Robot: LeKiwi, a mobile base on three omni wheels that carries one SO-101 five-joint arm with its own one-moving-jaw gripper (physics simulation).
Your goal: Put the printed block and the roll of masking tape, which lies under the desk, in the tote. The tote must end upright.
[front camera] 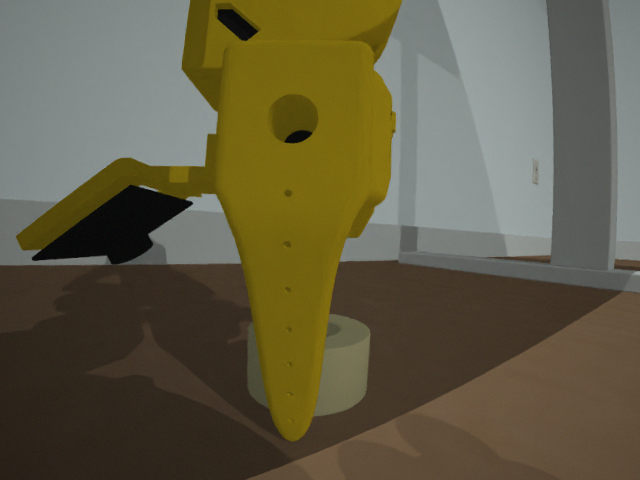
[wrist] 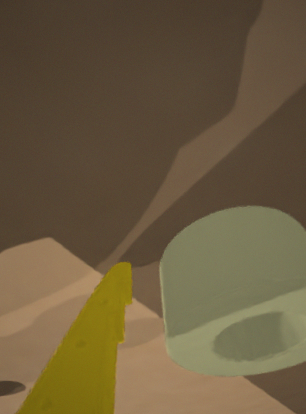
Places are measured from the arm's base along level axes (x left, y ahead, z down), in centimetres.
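Where they show: hand at its tool point: [front camera: 293,418] [wrist: 131,277].
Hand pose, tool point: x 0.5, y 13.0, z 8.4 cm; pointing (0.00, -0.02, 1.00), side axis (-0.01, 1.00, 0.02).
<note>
Things, the pixels of their top centre, and the offset from my tool point. "spot": a spot on its surface instead. Level surfaces: height alone.
- masking tape at its top centre: [wrist: 262,339] [front camera: 309,326] dx -0.2, dy +3.2, dz -1.8 cm
- grey desk leg at a spot on its surface: [front camera: 584,139] spot: dx -38.6, dy +33.1, dz -21.3 cm
- wall outlet at its top centre: [front camera: 535,159] dx -98.3, dy +128.9, dz -45.2 cm
- brown floor at its surface level: dz +0.5 cm
The roll of masking tape [front camera: 345,369] [wrist: 225,270], pale green-beige, lies flat on the floor, its hole facing up. In the front view it is partly hidden behind my gripper [front camera: 293,431], which points straight down with its tip low near the floor. In the wrist view one notched jaw of my gripper [wrist: 124,270] shows at lower left; the moving jaw has swung out of the picture, so the gripper is fully open. The roll is right of this jaw, with a gap between them, and is cut by the right edge. The printed block and the tote do not show in either view.
A grey desk leg [front camera: 584,139] stands at the right on a long foot bar [front camera: 480,269]. A pale wall [front camera: 480,103] with a grey baseboard [front camera: 196,232] is behind. A wall outlet [front camera: 535,171] shows beside the leg. Arm shadows fall across the brown floor [front camera: 439,320].
</note>
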